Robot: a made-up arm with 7 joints. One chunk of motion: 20 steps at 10 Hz.
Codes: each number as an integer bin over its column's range. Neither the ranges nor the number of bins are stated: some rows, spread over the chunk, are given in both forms.
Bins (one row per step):
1: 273 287 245 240 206 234 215
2: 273 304 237 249 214 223 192
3: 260 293 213 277 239 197 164
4: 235 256 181 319 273 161 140
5: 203 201 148 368 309 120 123
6: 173 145 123 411 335 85 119
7: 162 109 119 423 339 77 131
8: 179 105 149 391 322 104 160
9: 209 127 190 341 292 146 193
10: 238 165 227 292 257 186 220
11: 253 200 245 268 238 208 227
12: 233 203 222 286 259 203 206
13: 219 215 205 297 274 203 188
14: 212 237 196 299 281 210 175
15: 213 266 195 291 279 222 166
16: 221 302 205 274 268 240 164
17: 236 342 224 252 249 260 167
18: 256 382 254 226 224 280 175
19: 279 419 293 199 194 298 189
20: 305 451 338 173 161 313 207
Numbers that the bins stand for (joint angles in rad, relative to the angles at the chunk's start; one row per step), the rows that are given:
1: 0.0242 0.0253 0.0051 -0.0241 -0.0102 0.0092 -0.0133
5: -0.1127 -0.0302 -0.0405 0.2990 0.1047 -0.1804 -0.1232
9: -0.1010 -0.0780 -0.0208 0.2308 0.0857 -0.1371 -0.0396
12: -0.0540 -0.0289 -0.0057 0.0920 0.0489 -0.0423 -0.0241
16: -0.0775 0.0350 -0.0137 0.0617 0.0589 0.0192 -0.0742
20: 0.0869 0.1313 0.0487 -0.1933 -0.0604 0.1406 -0.0229
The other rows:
2: 0.0242 0.0363 0.0013 -0.0014 -0.0013 -0.0091 -0.0408
3: -0.0012 0.0292 -0.0100 0.0693 0.0266 -0.0523 -0.0742
4: -0.0501 0.0053 -0.0250 0.1753 0.0645 -0.1122 -0.1029
6: -0.1714 -0.0664 -0.0522 0.4076 0.1337 -0.2386 -0.1279
7: -0.1930 -0.0896 -0.0541 0.4378 0.1381 -0.2519 -0.1136
8: -0.1597 -0.0922 -0.0400 0.3571 0.1192 -0.2070 -0.0790
10: -0.0442 -0.0534 -0.0034 0.1071 0.0467 -0.0706 -0.0074
11: -0.0149 -0.0308 0.0051 0.0466 0.0255 -0.0340 0.0010
13: -0.0814 -0.0212 -0.0137 0.1198 0.0656 -0.0423 -0.0456
14: -0.0951 -0.0069 -0.0179 0.1248 0.0734 -0.0307 -0.0611
15: -0.0932 0.0118 -0.0184 0.1046 0.0712 -0.0107 -0.0718
17: -0.0482 0.0609 -0.0048 0.0062 0.0377 0.0525 -0.0706
18: -0.0090 0.0867 0.0093 -0.0595 0.0099 0.0858 -0.0611
19: 0.0360 0.1106 0.0276 -0.1276 -0.0236 0.1157 -0.0444

